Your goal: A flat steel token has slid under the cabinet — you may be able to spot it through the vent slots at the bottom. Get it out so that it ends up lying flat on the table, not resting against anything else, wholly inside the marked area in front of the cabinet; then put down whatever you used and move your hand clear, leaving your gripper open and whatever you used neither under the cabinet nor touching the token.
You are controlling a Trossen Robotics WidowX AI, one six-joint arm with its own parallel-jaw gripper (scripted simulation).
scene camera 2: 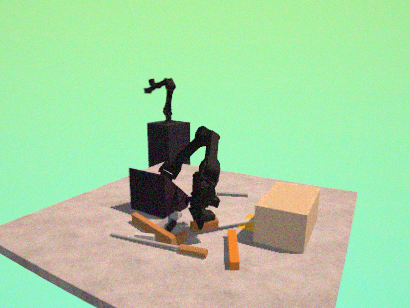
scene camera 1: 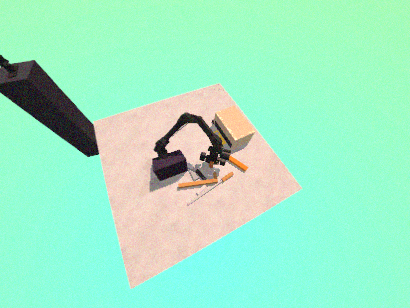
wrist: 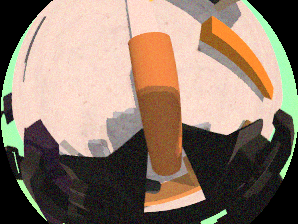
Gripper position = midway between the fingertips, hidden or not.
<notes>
I see my gripper [wrist: 161,129], an orange bar [wrist: 213,32] and an orange L-shaped piece [wrist: 184,185].
</notes>
